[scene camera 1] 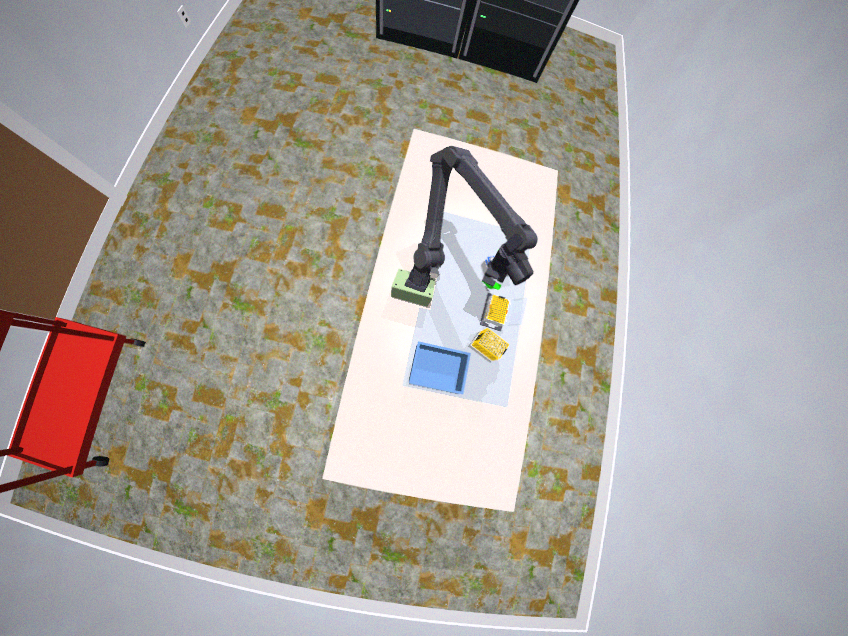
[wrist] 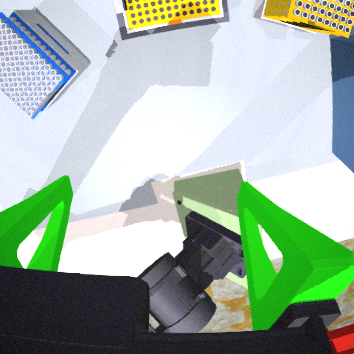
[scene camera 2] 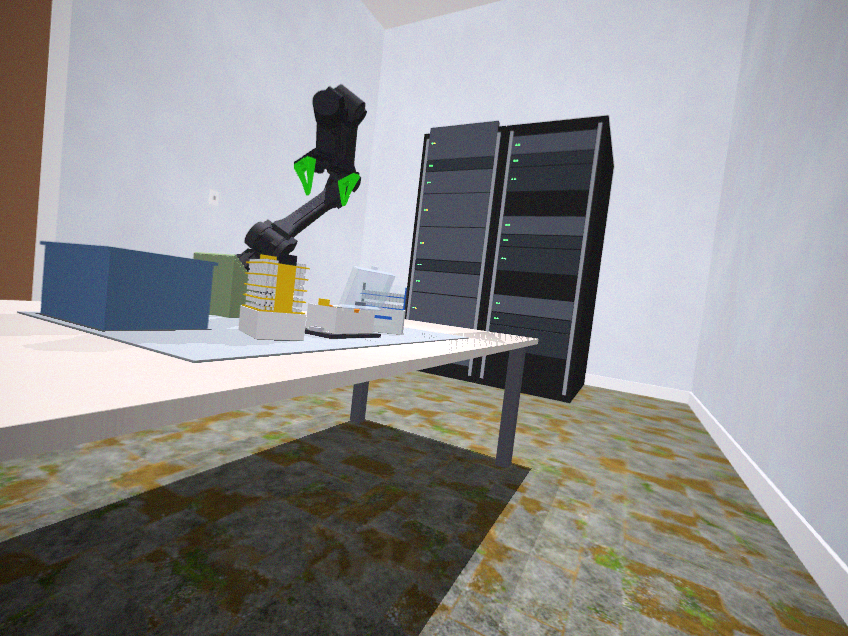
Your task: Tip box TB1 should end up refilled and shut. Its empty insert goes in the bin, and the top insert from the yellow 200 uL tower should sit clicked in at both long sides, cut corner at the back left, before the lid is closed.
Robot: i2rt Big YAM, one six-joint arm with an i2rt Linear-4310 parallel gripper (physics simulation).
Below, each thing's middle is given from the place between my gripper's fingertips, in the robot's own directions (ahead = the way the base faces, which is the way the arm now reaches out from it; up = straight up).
I see my gripper 20 cm above the clear lid (scene camera 2: 366, 289), 18 cm short of it and 2 cm to the left of it. The rest, counted from my hand: blue bin (scene camera 2: 109, 288): 36 cm to the right, 24 cm below, 5 cm behind.
